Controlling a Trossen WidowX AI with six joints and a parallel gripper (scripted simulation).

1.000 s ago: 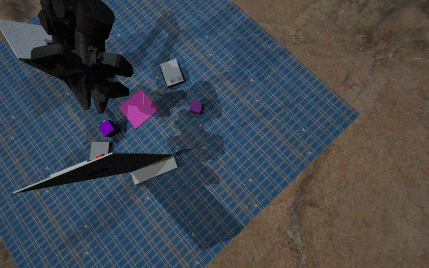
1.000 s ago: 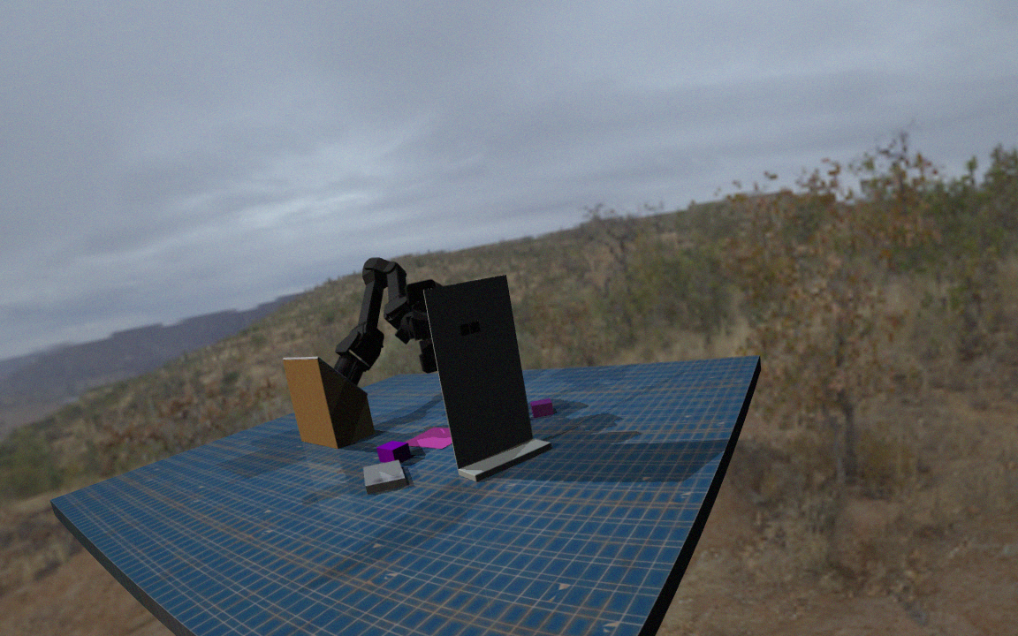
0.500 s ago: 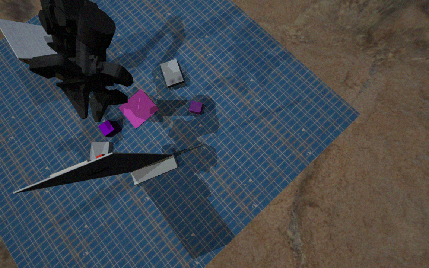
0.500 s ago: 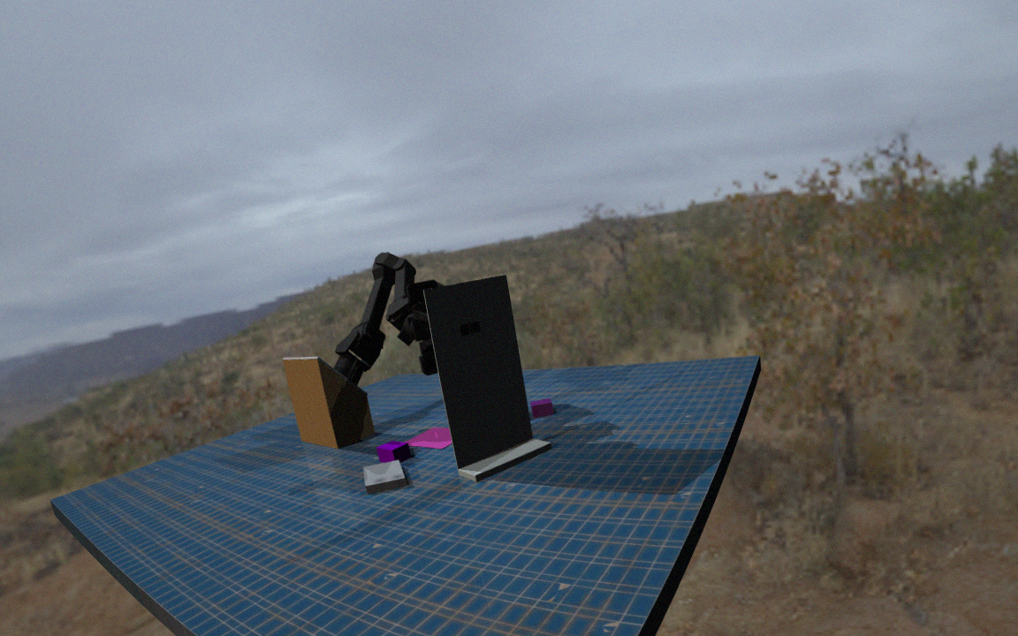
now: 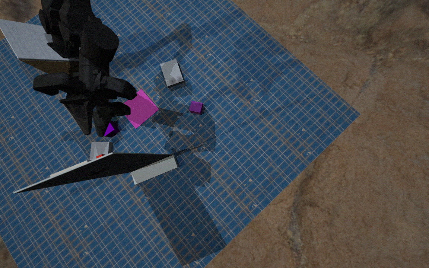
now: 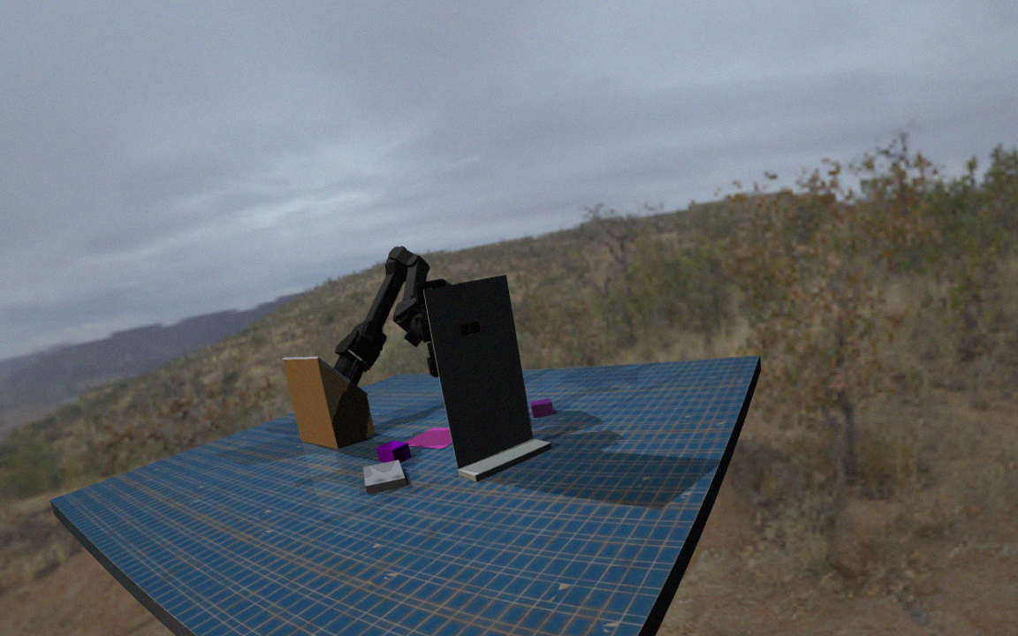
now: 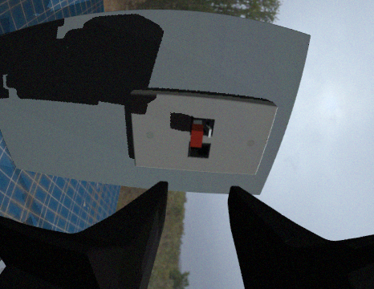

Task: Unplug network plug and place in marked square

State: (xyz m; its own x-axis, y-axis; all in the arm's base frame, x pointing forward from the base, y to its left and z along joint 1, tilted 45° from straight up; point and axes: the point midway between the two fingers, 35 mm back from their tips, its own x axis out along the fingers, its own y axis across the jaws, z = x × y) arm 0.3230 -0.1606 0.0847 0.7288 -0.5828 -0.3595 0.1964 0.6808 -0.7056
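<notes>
Now: gripper tip 60 mm short of the network plug and 30 mm to the left of it. The rest, counted from my gripper tip: marked square: 130 mm behind, 80 mm to the left, 240 mm below; then grey panel: 70 mm ahead, 40 mm to the right, 90 mm below.
</notes>
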